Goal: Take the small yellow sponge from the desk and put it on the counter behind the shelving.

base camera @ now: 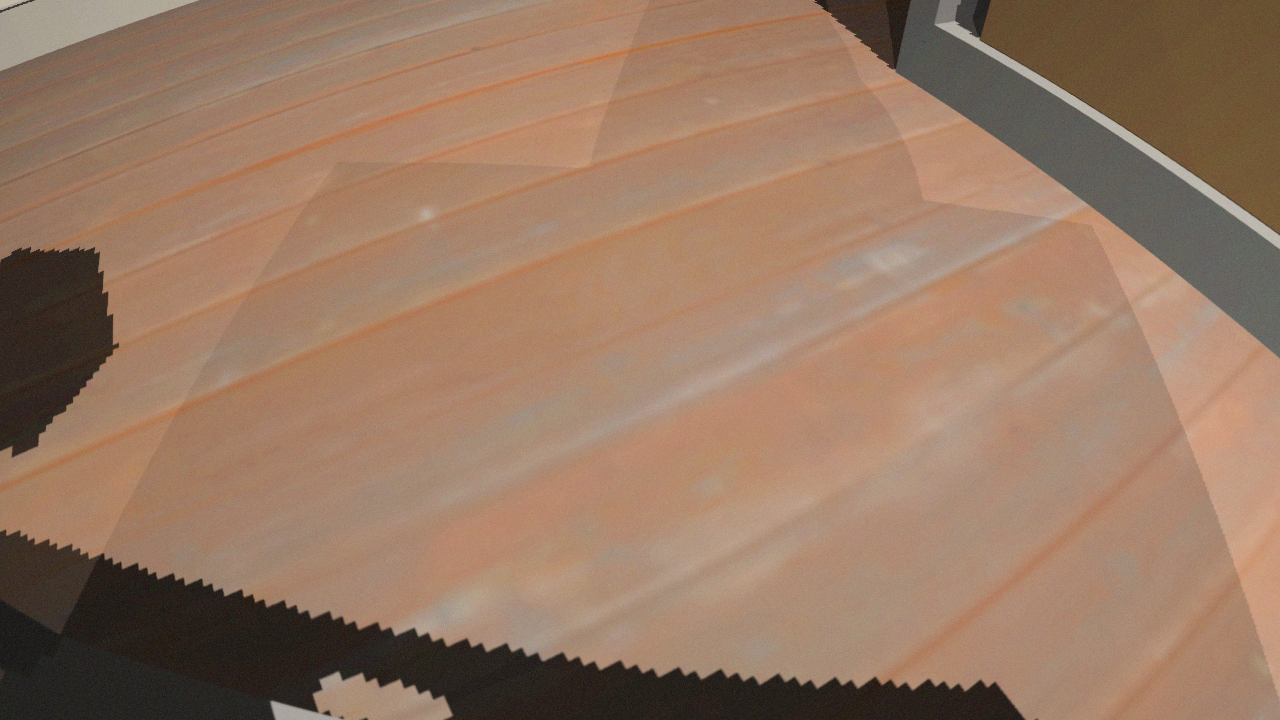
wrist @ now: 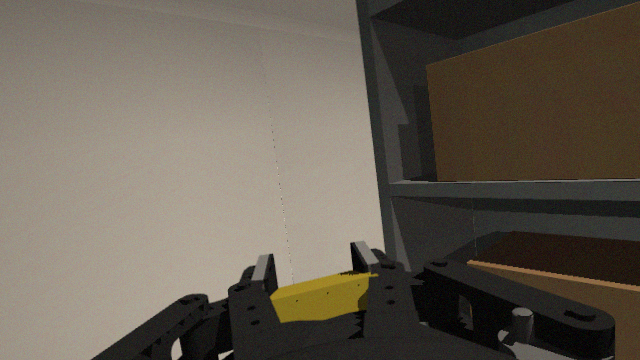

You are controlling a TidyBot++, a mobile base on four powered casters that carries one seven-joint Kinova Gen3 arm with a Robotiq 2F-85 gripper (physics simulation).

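Frame: origin at the arm's base, x ahead, y left, z up, level; centimetres.
Seen in the pictures: gripper, fingertip midpoint: (wrist: 314, 266).
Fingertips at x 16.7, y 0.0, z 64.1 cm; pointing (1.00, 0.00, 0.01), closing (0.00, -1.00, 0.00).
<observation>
Pixels of each thing's top centre, then the offset from my fingertips to it. Level surfaces: height alone.
- small yellow sponge at its top centre: (wrist: 324, 268) dx -4.0, dy -0.3, dz +1.3 cm
- cardboard box at its top centre: (wrist: 554, 43) dx +49.3, dy -56.8, dz +22.3 cm
- Wood floor at its surface level: dz -103.8 cm
The small yellow sponge (wrist: 322, 300) is at the bottom middle of the wrist view, between the two black fingers. My gripper (wrist: 314, 266) is shut on it; the fingers press on its left and right ends. The grey shelving (wrist: 515, 190) stands on the right in the wrist view, close by. Its lower part (base camera: 1056, 129) also shows at the upper right of the base camera view. The desk and the counter do not show in either view.
One cardboard box (wrist: 535, 110) stands on the shelf and another box (wrist: 560, 295) is below it. A pale wall (wrist: 175, 150) fills the left of the wrist view. Wood floor (base camera: 626, 358) with shadows lies before the base, with the shelving's bottom edge at the right.
</observation>
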